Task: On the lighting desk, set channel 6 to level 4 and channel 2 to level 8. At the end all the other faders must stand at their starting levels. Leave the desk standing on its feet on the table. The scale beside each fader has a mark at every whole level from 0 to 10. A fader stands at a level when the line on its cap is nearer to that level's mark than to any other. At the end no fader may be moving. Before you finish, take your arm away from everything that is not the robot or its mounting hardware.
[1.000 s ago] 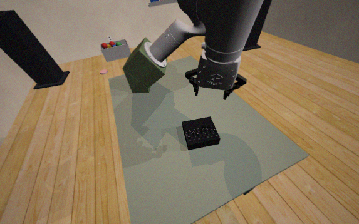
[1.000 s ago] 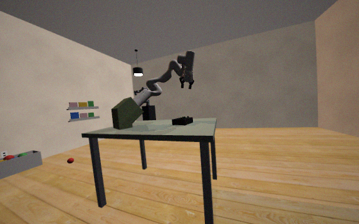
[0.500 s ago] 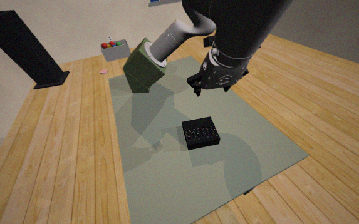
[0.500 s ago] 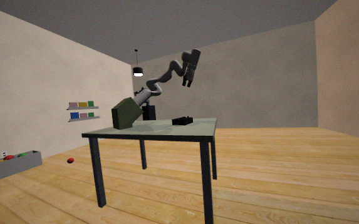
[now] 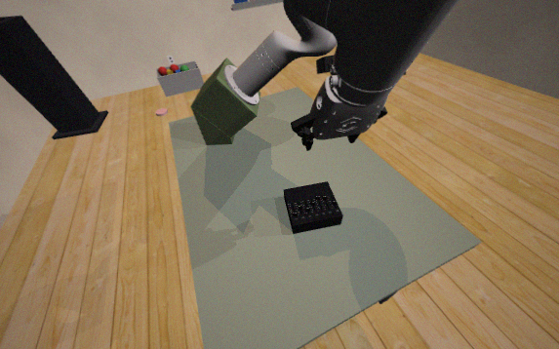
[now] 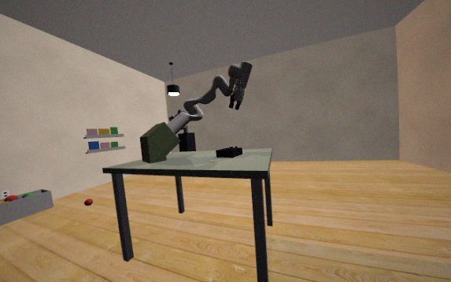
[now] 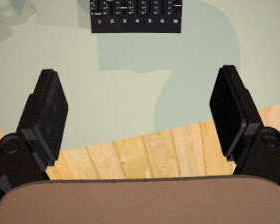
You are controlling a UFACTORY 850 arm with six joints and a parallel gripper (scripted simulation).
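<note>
Right now my hand is 300 mm above the channel 1 cap, 70 mm to the left of it and 40 mm past it. Round my hand: channel 2 cap (300 mm below, 60 mm behind, 40 mm to the right); then channel 3 cap (300 mm below, 40 mm behind, 20 mm to the right); then channel 4 cap (300 mm below, 60 mm behind).
</note>
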